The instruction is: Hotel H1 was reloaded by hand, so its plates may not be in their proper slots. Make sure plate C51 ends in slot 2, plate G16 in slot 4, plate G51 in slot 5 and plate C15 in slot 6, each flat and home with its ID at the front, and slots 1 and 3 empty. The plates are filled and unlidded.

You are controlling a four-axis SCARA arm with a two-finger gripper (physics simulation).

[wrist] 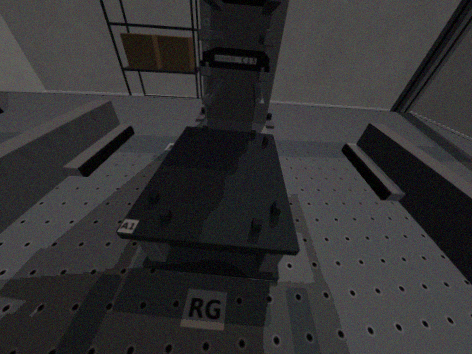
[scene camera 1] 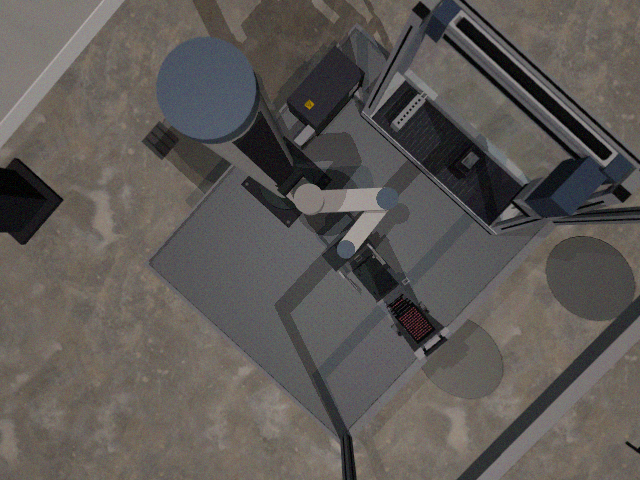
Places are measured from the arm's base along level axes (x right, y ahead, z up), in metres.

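Pixels of known places: gripper, fingertip midpoint: (wrist: pixel 240 126) (scene camera 1: pixel 370 276).
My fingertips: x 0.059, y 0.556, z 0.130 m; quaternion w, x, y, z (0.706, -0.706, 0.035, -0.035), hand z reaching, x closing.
Observation:
Behind a point stands the place of what it marks.
Hotel H1 (scene camera 1: pixel 443 332) @(x 0.025, y 0.841, z 0.322 m) (wrist: pixel 278 45) @(x 0.143, y 0.816, z 0.165 m) stands beyond the black pegged stand. In the scene view its top plate (scene camera 1: pixel 413 321) @(x 0.069, y 0.748, z 0.295 m) shows reddish wells; the dark front edges of lower plates show beneath. In the wrist view a plate (wrist: pixel 236 59) @(x 0.063, y 0.698, z 0.151 m) lies level in the hotel, its blurred front ID appearing to read C15. Another dark plate edge (wrist: pixel 240 2) @(x 0.072, y 0.811, z 0.213 m) is cut off at the top; its ID does not show, and G16, C51 and G51 cannot be read. My gripper (scene camera 1: pixel 374 279) @(x 0.059, y 0.556, z 0.129 m) (wrist: pixel 240 126) @(x 0.059, y 0.556, z 0.129 m) is open and empty, its fingers wide apart on either side above the black stand, short of the hotel.
The black stand (wrist: pixel 225 190) @(x 0.051, y 0.554, z 0.073 m) has small upright pegs and an A1 tag, with an RG label (wrist: pixel 204 306) @(x 0.035, y 0.485, z 0.013 m) on the perforated deck before it. A framed enclosure (scene camera 1: pixel 563 188) @(x -0.508, y 0.709, z 0.501 m) and a dark box (scene camera 1: pixel 328 85) @(x -0.411, y -0.114, z 0.128 m) stand at the deck's back. A shelf rack (wrist: pixel 161 26) is in the background.

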